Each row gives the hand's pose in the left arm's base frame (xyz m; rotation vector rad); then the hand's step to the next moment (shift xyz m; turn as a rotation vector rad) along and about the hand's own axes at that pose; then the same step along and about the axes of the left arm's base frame.
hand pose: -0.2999 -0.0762 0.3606 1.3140 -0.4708 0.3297
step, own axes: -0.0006 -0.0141 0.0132 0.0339 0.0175 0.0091
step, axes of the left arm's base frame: 0.0045 -0.0161 -0.0098 0.0194 -0.0059 0.0336
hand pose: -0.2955 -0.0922 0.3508 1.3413 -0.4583 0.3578
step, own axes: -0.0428 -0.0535 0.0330 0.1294 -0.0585 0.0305
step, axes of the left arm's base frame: -0.0137 -0.0423 -0.0617 0.1370 -0.0431 0.0218
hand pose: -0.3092 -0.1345 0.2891 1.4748 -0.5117 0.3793
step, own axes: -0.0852 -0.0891 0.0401 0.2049 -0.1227 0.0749
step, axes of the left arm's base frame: -0.0271 -0.0404 -0.1202 0.2306 -0.0968 0.0099
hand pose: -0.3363 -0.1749 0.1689 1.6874 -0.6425 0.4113
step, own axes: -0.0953 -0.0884 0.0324 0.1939 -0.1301 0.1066
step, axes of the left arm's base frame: -0.0225 -0.0025 -0.1320 0.2242 -0.1247 -0.0092
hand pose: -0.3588 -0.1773 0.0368 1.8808 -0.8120 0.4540
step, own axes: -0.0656 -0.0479 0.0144 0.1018 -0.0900 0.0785
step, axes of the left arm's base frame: -0.0129 0.0223 -0.0784 0.1321 -0.0797 -0.0286
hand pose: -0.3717 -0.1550 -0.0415 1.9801 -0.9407 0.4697
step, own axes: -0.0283 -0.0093 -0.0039 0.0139 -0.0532 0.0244
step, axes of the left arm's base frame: -0.0110 0.0187 -0.0208 0.0490 -0.0085 -0.0339
